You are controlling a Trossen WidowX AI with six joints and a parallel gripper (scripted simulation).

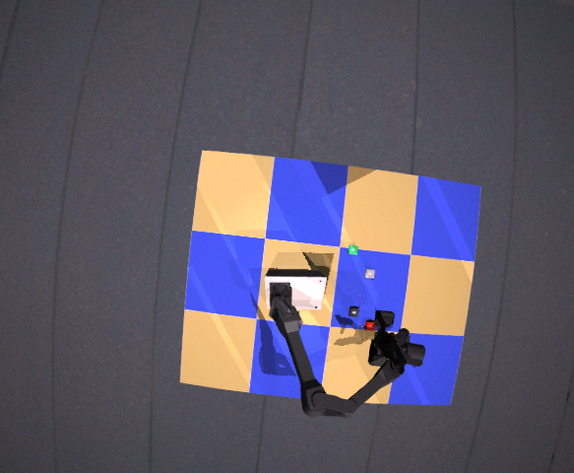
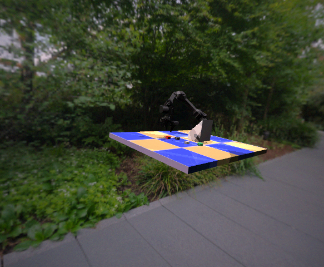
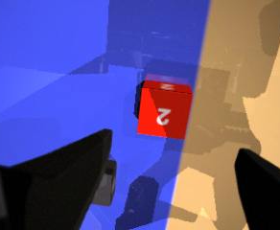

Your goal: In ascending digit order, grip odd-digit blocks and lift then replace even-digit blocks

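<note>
Right now my gripper tip is 5 cm above the red block and 1 cm to the right of it. Round my gripper tip: black block: 7 cm behind, 6 cm to the left, 5 cm below; then grey block: 20 cm to the left, 5 cm below, 1 cm behind; then green block: 29 cm to the left, 7 cm behind, 5 cm below.
</note>
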